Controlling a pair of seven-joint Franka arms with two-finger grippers.
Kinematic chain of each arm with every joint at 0, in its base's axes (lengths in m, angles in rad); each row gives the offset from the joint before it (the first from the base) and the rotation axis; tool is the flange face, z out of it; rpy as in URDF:
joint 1: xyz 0 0 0.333 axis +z
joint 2: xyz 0 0 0 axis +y
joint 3: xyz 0 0 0.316 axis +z
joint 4: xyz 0.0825 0 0 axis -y
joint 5: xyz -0.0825 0 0.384 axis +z
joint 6: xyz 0 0 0 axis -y
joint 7: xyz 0.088 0 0 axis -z
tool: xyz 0 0 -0.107 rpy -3.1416 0 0
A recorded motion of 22 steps. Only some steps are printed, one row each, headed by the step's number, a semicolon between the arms.
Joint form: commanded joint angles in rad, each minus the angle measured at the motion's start. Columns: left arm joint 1, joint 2, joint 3, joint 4, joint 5, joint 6, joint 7; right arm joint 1, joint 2, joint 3, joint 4, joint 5, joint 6, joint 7.
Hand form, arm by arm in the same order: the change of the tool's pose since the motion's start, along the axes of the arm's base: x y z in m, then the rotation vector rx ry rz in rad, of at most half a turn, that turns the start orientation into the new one. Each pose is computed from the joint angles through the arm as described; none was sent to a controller.
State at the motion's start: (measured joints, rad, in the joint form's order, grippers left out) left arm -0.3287 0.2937 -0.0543 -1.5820 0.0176 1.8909 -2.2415; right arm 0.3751 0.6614 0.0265 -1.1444 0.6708 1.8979 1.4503
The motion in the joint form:
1: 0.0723 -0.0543 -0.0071 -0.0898 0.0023 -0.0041 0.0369; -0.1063 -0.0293 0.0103 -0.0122 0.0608 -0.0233 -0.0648
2: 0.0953 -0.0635 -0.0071 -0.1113 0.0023 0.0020 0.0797; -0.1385 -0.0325 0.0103 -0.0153 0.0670 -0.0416 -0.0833
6: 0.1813 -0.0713 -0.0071 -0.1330 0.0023 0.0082 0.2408; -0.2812 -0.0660 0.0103 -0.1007 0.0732 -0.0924 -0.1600
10: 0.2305 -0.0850 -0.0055 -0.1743 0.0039 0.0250 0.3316; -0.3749 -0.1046 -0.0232 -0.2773 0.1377 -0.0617 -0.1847
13: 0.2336 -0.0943 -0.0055 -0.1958 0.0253 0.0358 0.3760; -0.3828 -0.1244 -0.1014 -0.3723 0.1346 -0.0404 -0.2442
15: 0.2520 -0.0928 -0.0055 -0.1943 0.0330 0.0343 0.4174; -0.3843 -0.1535 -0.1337 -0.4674 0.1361 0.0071 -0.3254
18: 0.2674 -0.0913 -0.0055 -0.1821 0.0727 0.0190 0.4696; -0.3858 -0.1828 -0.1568 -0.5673 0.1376 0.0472 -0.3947
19: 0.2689 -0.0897 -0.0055 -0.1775 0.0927 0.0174 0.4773; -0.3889 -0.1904 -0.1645 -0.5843 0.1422 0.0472 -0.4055
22: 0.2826 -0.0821 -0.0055 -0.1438 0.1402 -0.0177 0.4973; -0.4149 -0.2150 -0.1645 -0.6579 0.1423 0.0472 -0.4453
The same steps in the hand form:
1: -0.0060 0.0461 -0.0085 0.0166 0.0362 0.0265; 0.0220 -0.0653 0.0176 0.0692 -0.0177 -0.0468
2: -0.0056 0.0609 -0.0124 0.0183 0.0423 0.0063; 0.0275 -0.0868 0.0176 0.0747 -0.0150 -0.0545
6: 0.0036 0.1137 -0.0173 0.0171 0.0511 -0.0692; 0.0374 -0.1864 -0.0021 0.0732 0.0211 -0.1074
10: 0.0022 0.1456 -0.0268 0.0185 0.0622 -0.1104; 0.0260 -0.2707 -0.0547 0.0975 0.1193 -0.2545
13: -0.0010 0.1493 -0.0303 0.0381 0.0621 -0.1598; 0.0119 -0.3235 -0.0855 0.0516 0.1312 -0.3032
15: 0.0009 0.1610 -0.0306 0.0440 0.0641 -0.1856; -0.0049 -0.3478 -0.1067 0.0285 0.1069 -0.3059
18: 0.0031 0.1732 -0.0269 0.0801 0.0691 -0.2357; -0.0262 -0.3657 -0.1294 0.0106 0.1026 -0.3044
19: 0.0043 0.1755 -0.0258 0.0986 0.0677 -0.2487; -0.0308 -0.3719 -0.1315 0.0128 0.1047 -0.3096
22: 0.0086 0.1877 -0.0171 0.1436 0.0781 -0.2668; -0.0517 -0.3873 -0.1470 0.0197 0.1287 -0.3091

